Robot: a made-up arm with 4 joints. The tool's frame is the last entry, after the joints. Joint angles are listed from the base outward. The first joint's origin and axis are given. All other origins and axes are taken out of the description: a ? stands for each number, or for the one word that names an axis. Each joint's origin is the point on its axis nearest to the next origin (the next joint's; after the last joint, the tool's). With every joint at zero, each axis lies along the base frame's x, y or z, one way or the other. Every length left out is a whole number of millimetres.
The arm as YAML. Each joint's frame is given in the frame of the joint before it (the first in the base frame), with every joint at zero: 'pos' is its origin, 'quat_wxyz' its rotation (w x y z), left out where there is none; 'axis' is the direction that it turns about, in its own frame. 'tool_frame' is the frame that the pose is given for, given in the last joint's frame.
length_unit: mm
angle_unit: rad
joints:
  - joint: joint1
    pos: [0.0, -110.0, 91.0]
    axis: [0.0, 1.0, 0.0]
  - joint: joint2
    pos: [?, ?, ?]
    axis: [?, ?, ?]
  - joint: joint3
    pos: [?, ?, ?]
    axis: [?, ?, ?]
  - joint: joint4
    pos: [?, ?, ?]
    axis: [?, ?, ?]
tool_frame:
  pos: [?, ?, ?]
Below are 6 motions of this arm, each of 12 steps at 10 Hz.
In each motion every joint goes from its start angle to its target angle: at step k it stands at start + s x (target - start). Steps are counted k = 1, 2, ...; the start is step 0. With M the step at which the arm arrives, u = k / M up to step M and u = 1 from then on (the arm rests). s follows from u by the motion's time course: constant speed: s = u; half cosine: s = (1 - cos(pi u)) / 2; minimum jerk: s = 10 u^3 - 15 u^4 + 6 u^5.
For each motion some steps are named. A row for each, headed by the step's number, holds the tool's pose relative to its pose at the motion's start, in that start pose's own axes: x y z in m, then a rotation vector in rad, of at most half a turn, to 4 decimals.
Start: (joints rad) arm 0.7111 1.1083 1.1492 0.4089
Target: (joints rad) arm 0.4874 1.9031 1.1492 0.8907
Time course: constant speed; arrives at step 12
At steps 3, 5, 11, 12:
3: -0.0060 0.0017 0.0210 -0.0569 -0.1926 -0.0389
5: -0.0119 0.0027 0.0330 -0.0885 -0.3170 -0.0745
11: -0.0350 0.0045 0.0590 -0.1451 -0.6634 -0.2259
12: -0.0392 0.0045 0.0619 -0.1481 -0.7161 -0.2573

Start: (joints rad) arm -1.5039 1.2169 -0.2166 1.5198
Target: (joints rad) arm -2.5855 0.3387 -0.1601 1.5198
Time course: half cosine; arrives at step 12
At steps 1, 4, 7, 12:
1: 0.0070 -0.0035 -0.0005 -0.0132 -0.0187 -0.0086
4: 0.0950 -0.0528 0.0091 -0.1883 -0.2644 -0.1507
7: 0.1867 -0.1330 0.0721 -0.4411 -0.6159 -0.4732
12: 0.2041 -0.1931 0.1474 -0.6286 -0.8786 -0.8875

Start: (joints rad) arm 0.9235 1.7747 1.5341 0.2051
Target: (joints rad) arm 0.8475 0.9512 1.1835 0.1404
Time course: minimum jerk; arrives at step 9
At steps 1, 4, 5, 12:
1: -0.0011 -0.0002 -0.0024 0.0006 0.0099 -0.0012
4: -0.0473 -0.0092 -0.0653 -0.0080 0.3396 -0.0435
5: -0.0769 -0.0151 -0.0836 -0.0345 0.5131 -0.0673
12: -0.1302 -0.0283 -0.0883 -0.1286 0.8344 -0.1121

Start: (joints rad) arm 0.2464 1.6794 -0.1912 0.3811
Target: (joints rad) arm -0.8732 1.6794 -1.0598 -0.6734
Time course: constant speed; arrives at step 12
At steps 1, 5, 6, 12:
1: 0.0174 -0.0271 -0.0106 0.0856 0.0026 0.0225
5: 0.1105 -0.1195 -0.0519 0.4207 0.0299 0.1089
6: 0.1388 -0.1375 -0.0614 0.5027 0.0407 0.1293
12: 0.3363 -0.1893 -0.1050 0.9806 0.1337 0.2386

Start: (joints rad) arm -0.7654 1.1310 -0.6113 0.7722
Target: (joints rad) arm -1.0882 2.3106 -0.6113 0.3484
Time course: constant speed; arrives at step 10
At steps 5, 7, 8, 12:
5: 0.0735 0.1767 -0.1633 0.7051 0.1518 0.3277
7: 0.0812 0.2668 -0.2009 0.9665 0.2481 0.4709
8: 0.0790 0.3130 -0.2132 1.0915 0.3056 0.5443
12: 0.0615 0.4032 -0.2248 1.3280 0.4418 0.6933

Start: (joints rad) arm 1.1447 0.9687 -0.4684 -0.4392
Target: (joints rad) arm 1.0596 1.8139 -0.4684 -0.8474
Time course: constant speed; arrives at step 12
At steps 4, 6, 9, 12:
4: 0.0095 -0.0555 -0.1347 0.3930 0.1141 -0.0341
6: 0.0079 -0.0683 -0.2067 0.5879 0.1729 -0.0573
9: -0.0034 -0.0680 -0.3153 0.8778 0.2635 -0.1008
12: -0.0253 -0.0448 -0.4188 1.1639 0.3574 -0.1565

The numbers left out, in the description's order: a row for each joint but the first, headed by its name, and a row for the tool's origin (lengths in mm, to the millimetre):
joint2: xyz -285.0 0.0 -78.0, axis 1.0 0.0 0.0
joint3: xyz 0.0 55.0 -33.0, axis 0.0 0.0 1.0
joint4: xyz 201.0 -394.0 0.0, axis -1.0 0.0 0.0
tool: xyz 0.0 -48.0 83.0

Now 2 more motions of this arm.
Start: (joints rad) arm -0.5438 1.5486 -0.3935 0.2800
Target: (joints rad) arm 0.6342 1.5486 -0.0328 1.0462
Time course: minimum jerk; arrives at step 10
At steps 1, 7, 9, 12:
1: -0.0042 0.0017 0.0007 -0.0066 0.0022 -0.0067
7: -0.2644 0.2724 0.0799 -0.6208 0.4105 -0.5618
9: -0.2778 0.3329 0.0930 -0.7222 0.5282 -0.6397
12: -0.2782 0.3362 0.0937 -0.7276 0.5350 -0.6438

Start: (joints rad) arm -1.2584 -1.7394 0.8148 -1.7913
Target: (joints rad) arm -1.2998 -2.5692 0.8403 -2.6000
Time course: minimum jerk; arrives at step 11
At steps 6, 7, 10, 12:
6: -0.0322 0.0262 -0.0123 0.1447 -0.1662 -0.3204
7: -0.0402 0.0344 -0.0185 0.1822 -0.2370 -0.3941
10: -0.0510 0.0477 -0.0310 0.2371 -0.3684 -0.4941
12: -0.0512 0.0481 -0.0313 0.2384 -0.3721 -0.4964

